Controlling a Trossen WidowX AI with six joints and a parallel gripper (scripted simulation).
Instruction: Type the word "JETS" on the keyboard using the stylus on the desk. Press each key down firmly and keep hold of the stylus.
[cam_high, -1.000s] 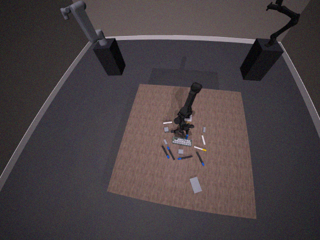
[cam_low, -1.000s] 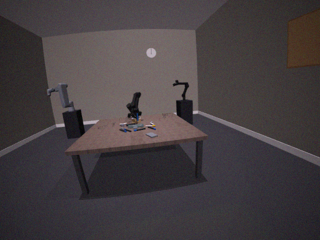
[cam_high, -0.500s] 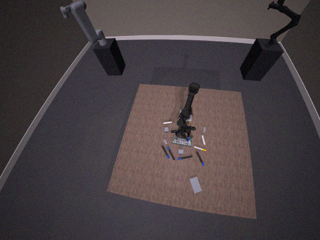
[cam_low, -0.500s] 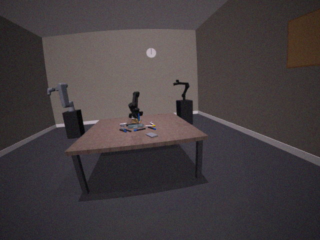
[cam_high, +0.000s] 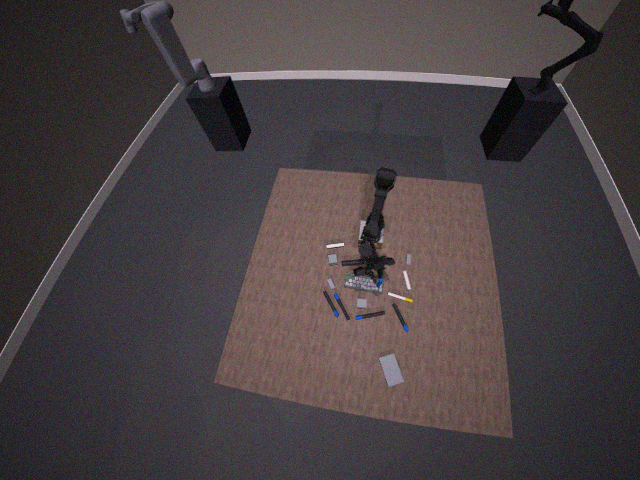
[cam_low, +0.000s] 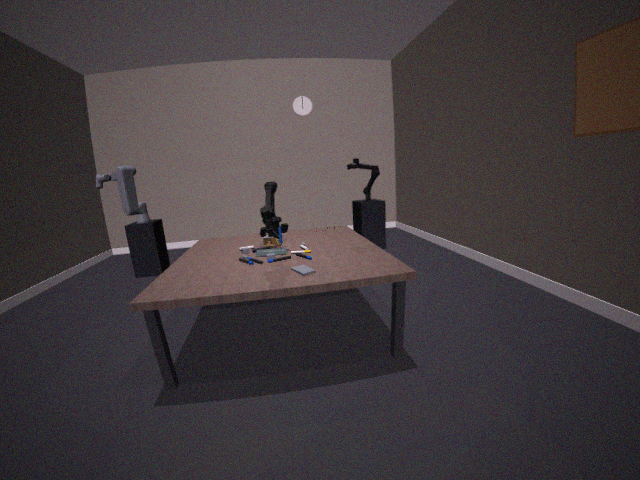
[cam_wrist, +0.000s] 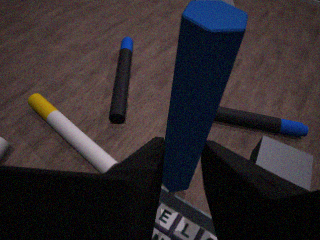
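My gripper tip is 90 mm above the grey block, 80 mm short of it and 70 mm to the left of it. The rest, counted from my gripper tip: yellow marker 130 mm to the left, 100 mm below, 30 mm ahead; black bar 130 mm behind, 120 mm to the right, 90 mm below; blue stylus 20 mm below.
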